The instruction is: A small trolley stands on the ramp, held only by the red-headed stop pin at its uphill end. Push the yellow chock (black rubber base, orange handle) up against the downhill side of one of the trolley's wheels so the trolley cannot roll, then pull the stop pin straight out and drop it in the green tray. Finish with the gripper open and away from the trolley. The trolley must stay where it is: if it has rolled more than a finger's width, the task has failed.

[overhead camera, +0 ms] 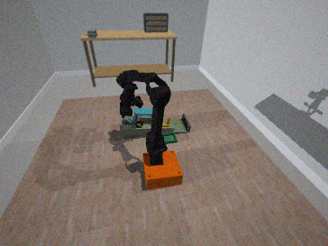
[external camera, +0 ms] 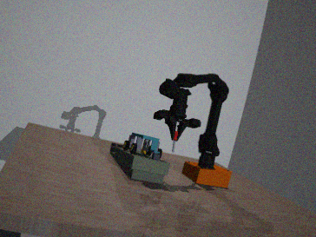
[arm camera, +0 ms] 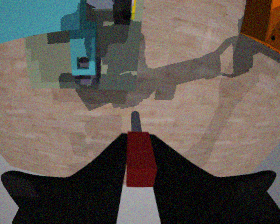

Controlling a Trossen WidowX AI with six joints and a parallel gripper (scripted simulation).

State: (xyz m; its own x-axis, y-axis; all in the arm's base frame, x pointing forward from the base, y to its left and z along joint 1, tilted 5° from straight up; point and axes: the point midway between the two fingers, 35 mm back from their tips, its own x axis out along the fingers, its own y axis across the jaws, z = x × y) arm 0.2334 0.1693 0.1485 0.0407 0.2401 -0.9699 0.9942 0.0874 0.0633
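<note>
Right now the green tray is 250 mm to the right of my gripper tip, 180 mm below it and 20 mm behind it. Also, from my gripper tip: red-headed stop pin: right at my gripper tip; then grey-green ramp: 140 mm to the right, 130 mm below, 90 mm ahead; then blue trolley: 140 mm to the right, 80 mm ahead, 70 mm below.
</note>
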